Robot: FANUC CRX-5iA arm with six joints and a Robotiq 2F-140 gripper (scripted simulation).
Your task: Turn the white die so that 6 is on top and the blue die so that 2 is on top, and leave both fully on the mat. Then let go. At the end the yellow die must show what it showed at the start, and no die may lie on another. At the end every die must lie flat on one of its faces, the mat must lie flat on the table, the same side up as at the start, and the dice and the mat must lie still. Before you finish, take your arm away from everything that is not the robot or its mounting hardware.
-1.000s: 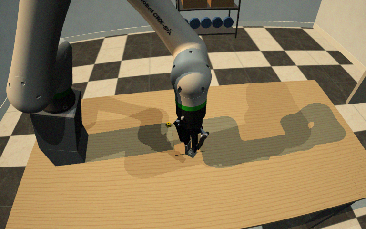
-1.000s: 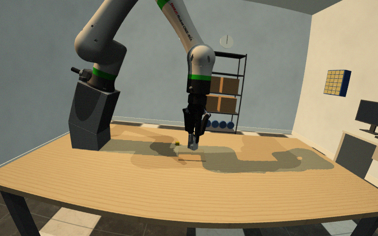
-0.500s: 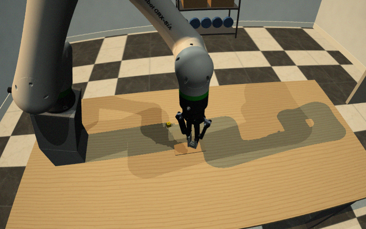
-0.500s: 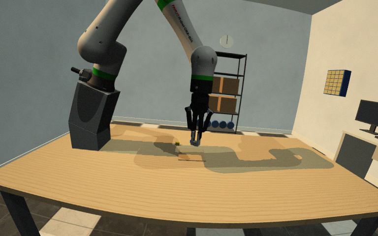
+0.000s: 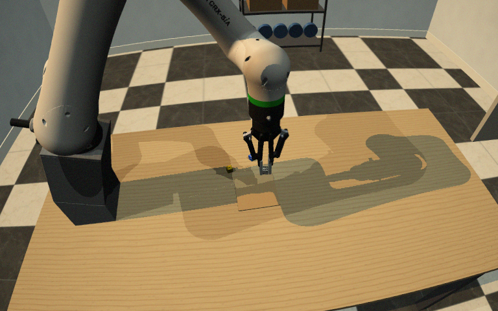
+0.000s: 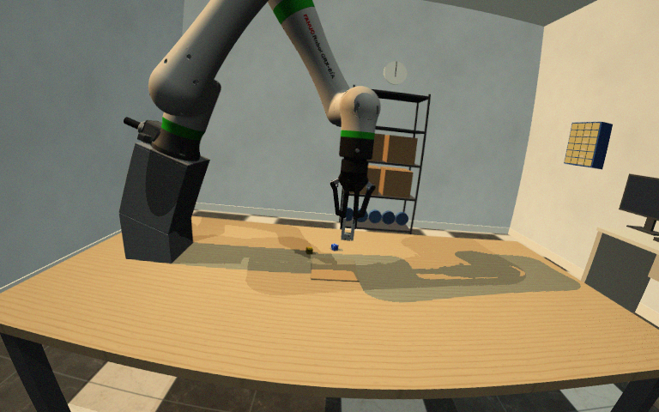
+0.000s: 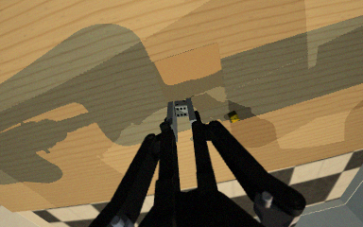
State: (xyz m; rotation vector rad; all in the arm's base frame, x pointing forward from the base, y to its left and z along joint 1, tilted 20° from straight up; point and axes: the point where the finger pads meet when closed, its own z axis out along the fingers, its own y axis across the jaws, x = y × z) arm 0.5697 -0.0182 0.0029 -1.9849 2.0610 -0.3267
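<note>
My hand is 14 cm above the tan mat and 3 cm past it. Also, from my hand: white die 2 cm below; blue die 15 cm to the left, 13 cm below, 3 cm behind; yellow die 13 cm below, 11 cm to the left, 11 cm behind.
</note>
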